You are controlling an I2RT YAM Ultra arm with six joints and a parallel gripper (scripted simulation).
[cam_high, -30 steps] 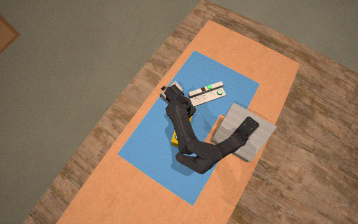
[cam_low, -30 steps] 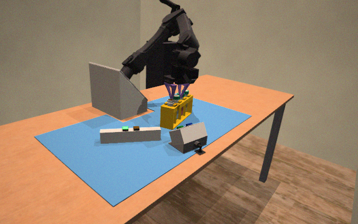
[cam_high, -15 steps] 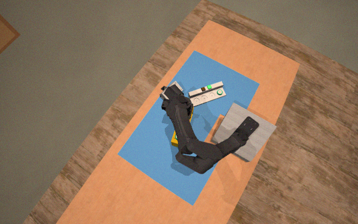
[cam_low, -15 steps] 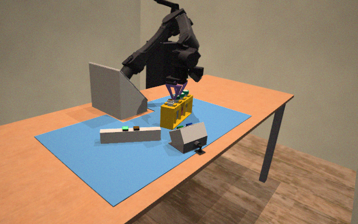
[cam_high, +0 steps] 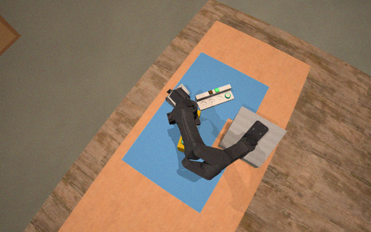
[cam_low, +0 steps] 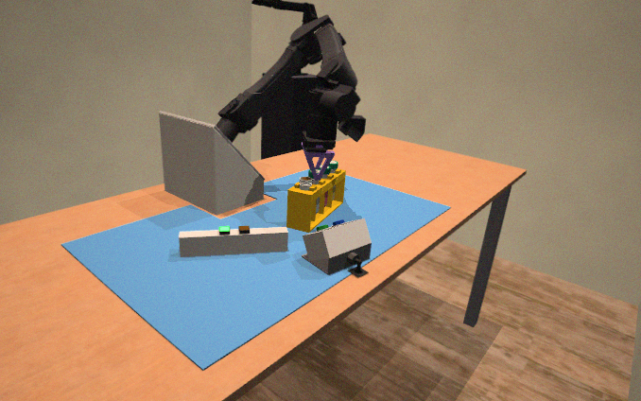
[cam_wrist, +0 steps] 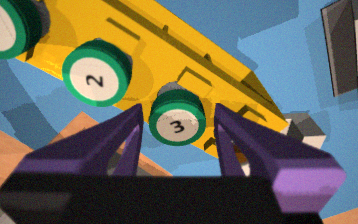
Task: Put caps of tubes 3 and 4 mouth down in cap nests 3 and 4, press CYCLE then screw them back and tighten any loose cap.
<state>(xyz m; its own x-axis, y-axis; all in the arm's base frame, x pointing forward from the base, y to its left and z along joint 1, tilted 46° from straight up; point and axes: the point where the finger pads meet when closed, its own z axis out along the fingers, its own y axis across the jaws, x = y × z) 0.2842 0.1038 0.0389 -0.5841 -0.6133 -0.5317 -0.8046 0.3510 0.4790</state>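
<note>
Now: hand right at the cap 3. The rest, counted from my hand: green key: 150 mm ahead, 130 mm to the right, 50 mm below; then blue key: 150 mm ahead, 80 mm to the right, 50 mm below; then cap 2: 20 mm behind, 50 mm to the left.
</note>
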